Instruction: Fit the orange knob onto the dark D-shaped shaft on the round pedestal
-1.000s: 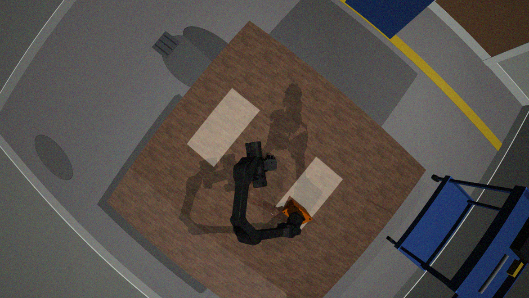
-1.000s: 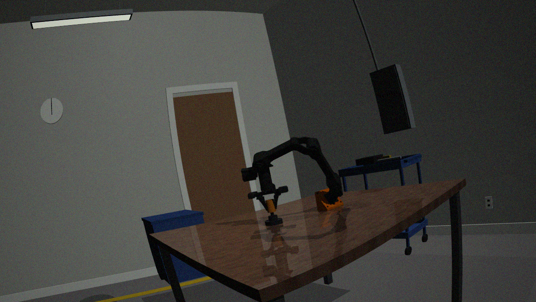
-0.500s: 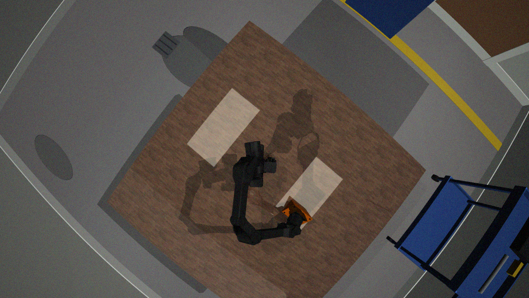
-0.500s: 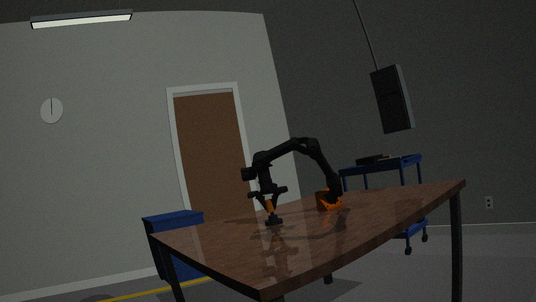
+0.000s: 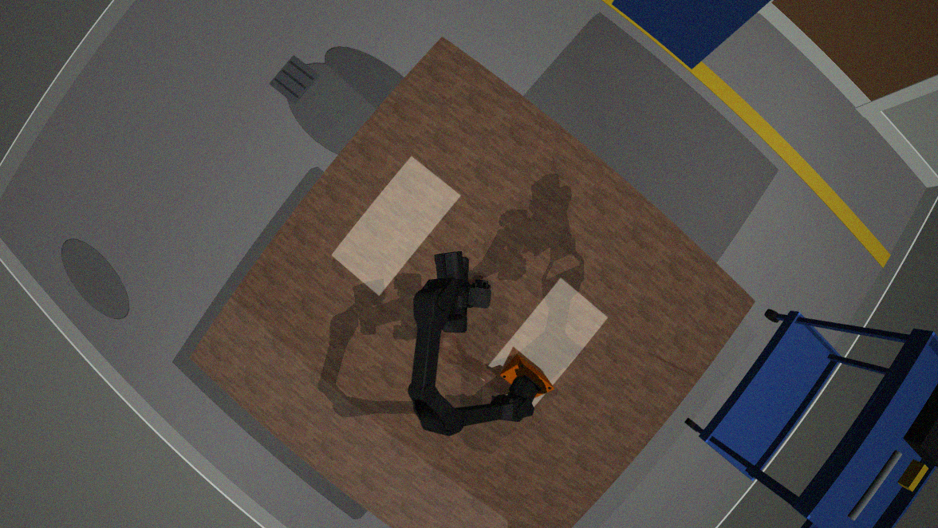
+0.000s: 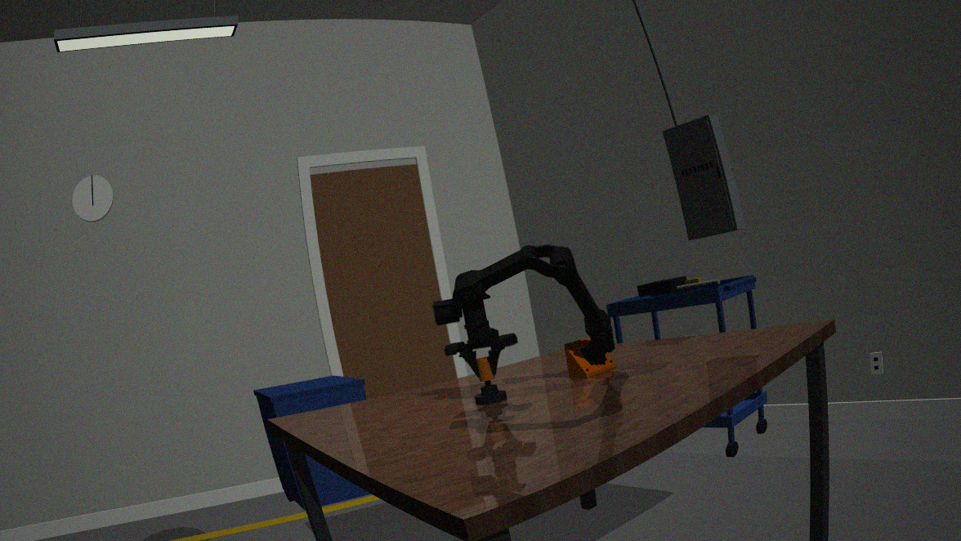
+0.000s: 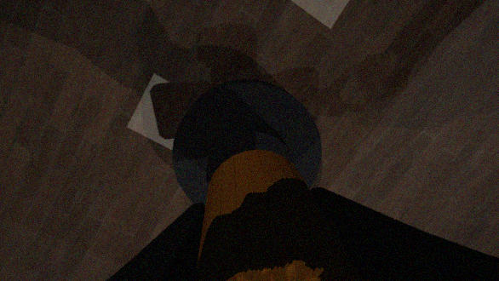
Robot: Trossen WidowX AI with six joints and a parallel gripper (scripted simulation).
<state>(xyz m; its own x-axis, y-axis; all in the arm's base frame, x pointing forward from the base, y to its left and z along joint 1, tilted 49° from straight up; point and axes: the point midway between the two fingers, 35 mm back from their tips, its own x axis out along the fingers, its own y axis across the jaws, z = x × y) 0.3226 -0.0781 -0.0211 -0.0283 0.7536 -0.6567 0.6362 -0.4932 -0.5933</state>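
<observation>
My gripper tip is now 20 mm below the orange knob. Round my gripper tip: round dark pedestal (40 mm below).
</observation>
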